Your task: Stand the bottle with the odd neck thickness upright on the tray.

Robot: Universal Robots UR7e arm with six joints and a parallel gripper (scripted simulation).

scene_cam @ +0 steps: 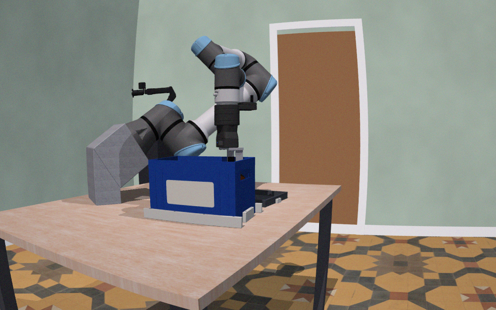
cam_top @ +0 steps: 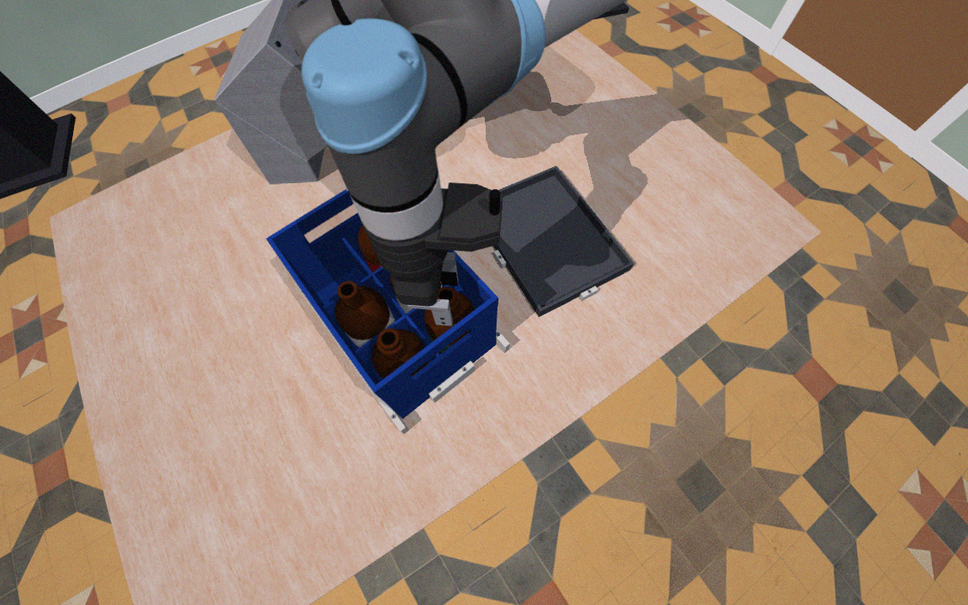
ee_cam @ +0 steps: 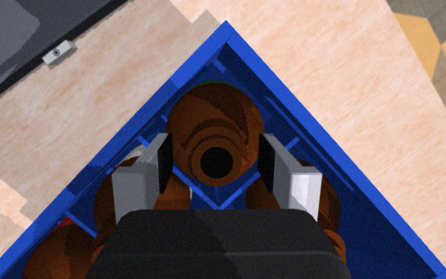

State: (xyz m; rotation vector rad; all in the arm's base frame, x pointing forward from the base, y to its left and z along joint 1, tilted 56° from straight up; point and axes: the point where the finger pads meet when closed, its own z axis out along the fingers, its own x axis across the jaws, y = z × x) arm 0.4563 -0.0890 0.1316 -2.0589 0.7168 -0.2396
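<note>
Now: the blue crate 7 cm behind my hand, 7 cm to the right of it and 8 cm below it. Round my hand: glass bottle 16 cm behind, 6 cm to the right, 7 cm below; dark tray 12 cm behind, 22 cm to the left, 15 cm below.
</note>
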